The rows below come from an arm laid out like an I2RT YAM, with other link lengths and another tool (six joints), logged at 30 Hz.
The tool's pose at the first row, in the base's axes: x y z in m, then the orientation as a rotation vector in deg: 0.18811, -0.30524, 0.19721, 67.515, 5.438, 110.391
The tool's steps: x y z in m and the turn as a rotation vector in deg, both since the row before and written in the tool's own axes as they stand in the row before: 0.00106, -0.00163, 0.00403, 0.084, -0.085, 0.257; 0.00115, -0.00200, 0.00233, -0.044, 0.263, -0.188; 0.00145, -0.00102, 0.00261, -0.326, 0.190, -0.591; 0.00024, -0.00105, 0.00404, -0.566, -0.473, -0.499; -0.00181, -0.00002, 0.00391, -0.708, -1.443, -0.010; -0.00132, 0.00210, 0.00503, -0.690, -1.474, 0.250; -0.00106, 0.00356, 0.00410, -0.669, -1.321, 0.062; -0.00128, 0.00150, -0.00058, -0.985, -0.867, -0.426; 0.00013, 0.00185, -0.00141, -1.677, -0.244, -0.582; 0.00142, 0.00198, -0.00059, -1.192, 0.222, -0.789; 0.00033, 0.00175, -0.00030, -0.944, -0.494, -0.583
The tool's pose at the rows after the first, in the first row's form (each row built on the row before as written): 0.19198, -0.30486, 0.19942, 67.717, 5.327, 110.577; 0.19477, -0.30359, 0.20059, 67.389, 5.532, 110.565; 0.19710, -0.30283, 0.20257, 66.842, 5.652, 110.112; 0.20076, -0.30339, 0.20451, 66.789, 5.131, 109.303; 0.20403, -0.30604, 0.20544, 67.670, 3.671, 108.312; 0.20664, -0.31015, 0.20822, 68.641, 2.064, 107.517; 0.20751, -0.31470, 0.21124, 69.429, 0.674, 106.640; 0.20625, -0.31622, 0.21067, 69.467, -0.461, 105.545; 0.20396, -0.31660, 0.21084, 68.416, -1.780, 104.541; 0.20202, -0.31650, 0.21242, 67.239, -2.260, 103.729; 0.20053, -0.31710, 0.21325, 66.922, -3.048, 102.731
